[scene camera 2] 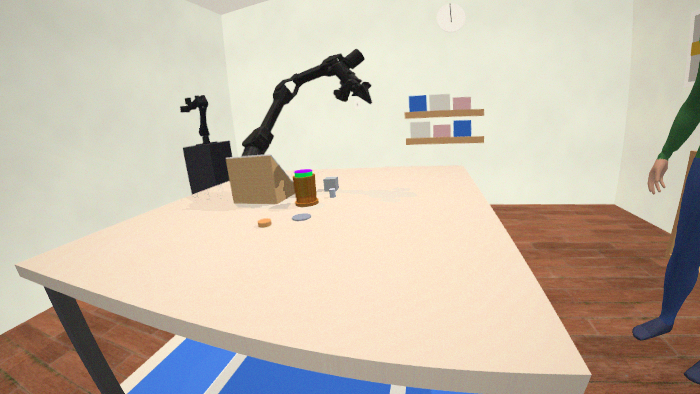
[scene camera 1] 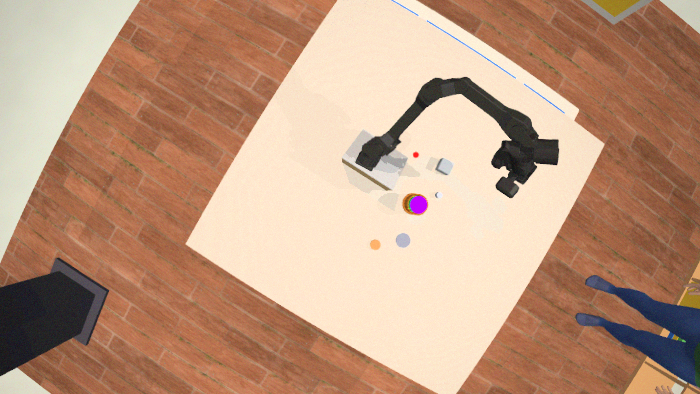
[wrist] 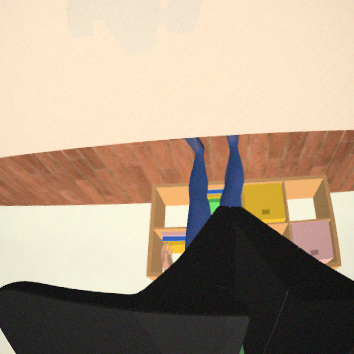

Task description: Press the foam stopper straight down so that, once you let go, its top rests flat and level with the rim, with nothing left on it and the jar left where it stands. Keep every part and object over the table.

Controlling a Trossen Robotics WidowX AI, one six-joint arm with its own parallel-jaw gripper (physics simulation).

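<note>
An amber jar stands upright on the table. A green foam stopper shows as a band above its rim. A flat purple top covers the green; whether it is part of the stopper or a separate disc I cannot tell. My gripper is shut and empty. It is high above the table, well to the right of the jar in both scene views, with its fingers tilted down and away from the base. The jar and stopper do not show in the wrist view.
The arm's wedge-shaped base block stands left of the jar. A grey cube and a small pale cylinder stand near it. A grey-blue disc and an orange disc lie in front.
</note>
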